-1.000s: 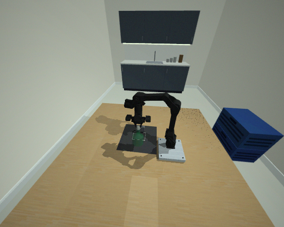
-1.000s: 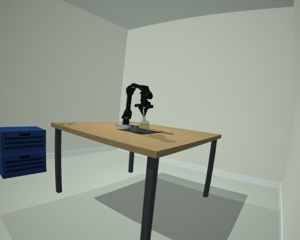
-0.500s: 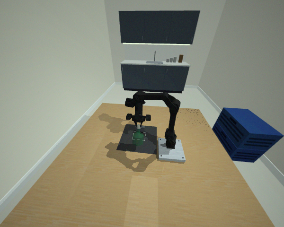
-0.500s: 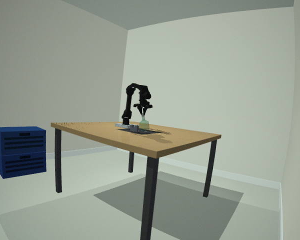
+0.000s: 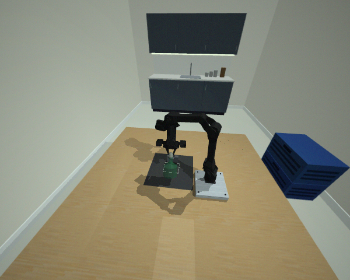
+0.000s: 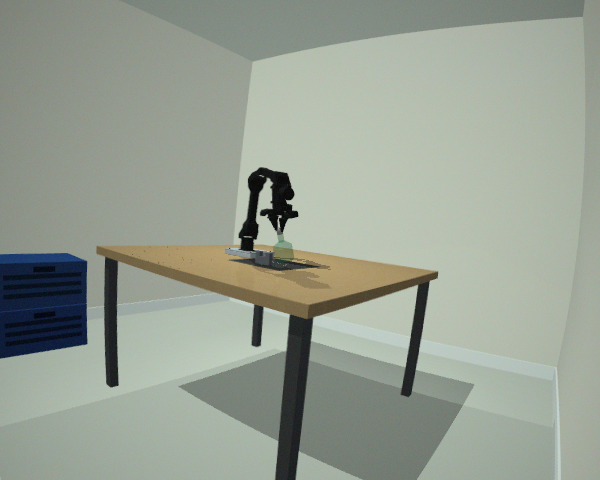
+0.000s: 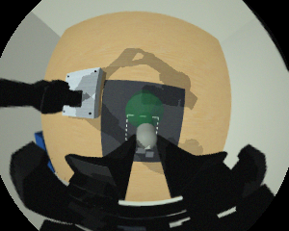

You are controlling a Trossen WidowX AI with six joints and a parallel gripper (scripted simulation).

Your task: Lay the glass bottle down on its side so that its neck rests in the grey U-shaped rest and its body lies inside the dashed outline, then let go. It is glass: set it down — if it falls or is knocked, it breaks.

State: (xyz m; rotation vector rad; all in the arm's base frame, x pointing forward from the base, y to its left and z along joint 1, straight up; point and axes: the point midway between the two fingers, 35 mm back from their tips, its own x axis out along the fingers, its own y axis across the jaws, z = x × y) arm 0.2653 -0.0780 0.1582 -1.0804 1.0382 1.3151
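The green glass bottle is 2 cm to the left of my gripper tip and 5 cm below it. The rest, counted from my gripper tip: dark mat: 2 cm to the right, 15 cm below.
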